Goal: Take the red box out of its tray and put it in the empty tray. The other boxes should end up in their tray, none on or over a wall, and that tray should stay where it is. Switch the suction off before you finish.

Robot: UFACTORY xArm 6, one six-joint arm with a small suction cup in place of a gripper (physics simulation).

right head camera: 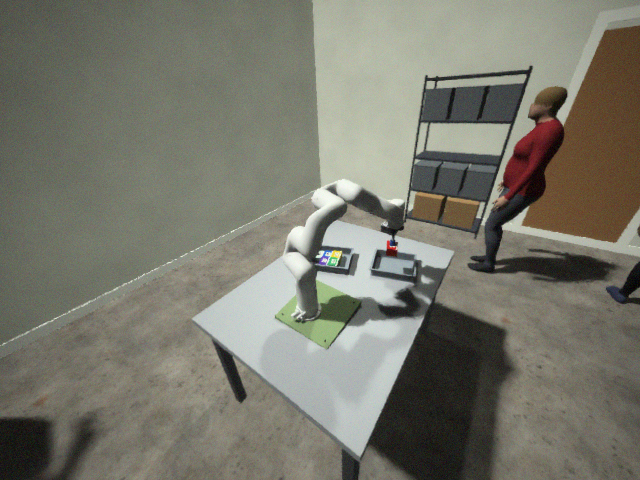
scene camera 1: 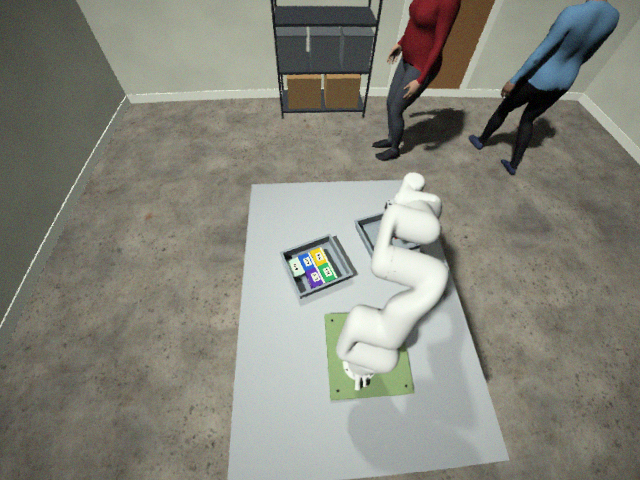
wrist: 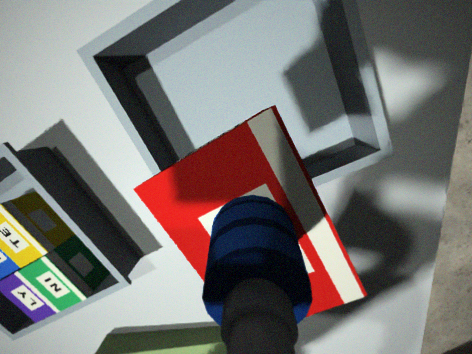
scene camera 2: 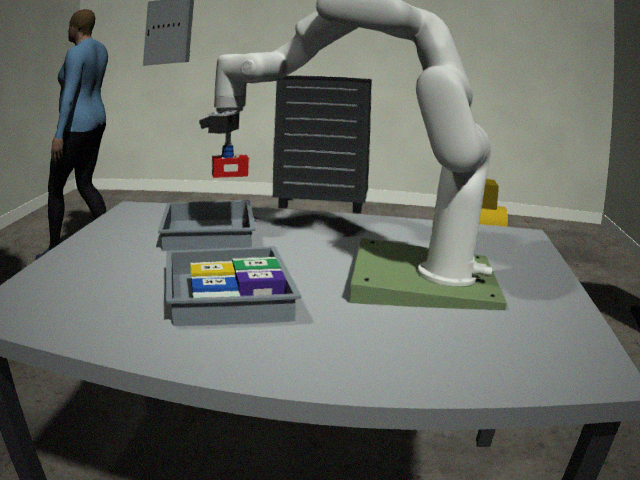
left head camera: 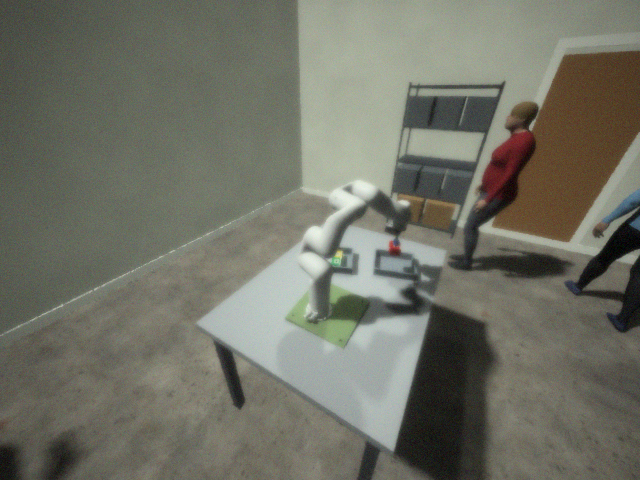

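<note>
My suction cup is shut on the red box, held roughly level, high above the empty tray. In the wrist view the box covers that tray's near corner. The arm hides the cup and much of that tray in scene camera 1. The other tray holds yellow, green, blue, purple and pale mint boxes, all inside its walls.
The trays stand apart on the grey table. The arm's base stands on a green plate. Two people, in red and blue, and a shelf rack are beyond the table.
</note>
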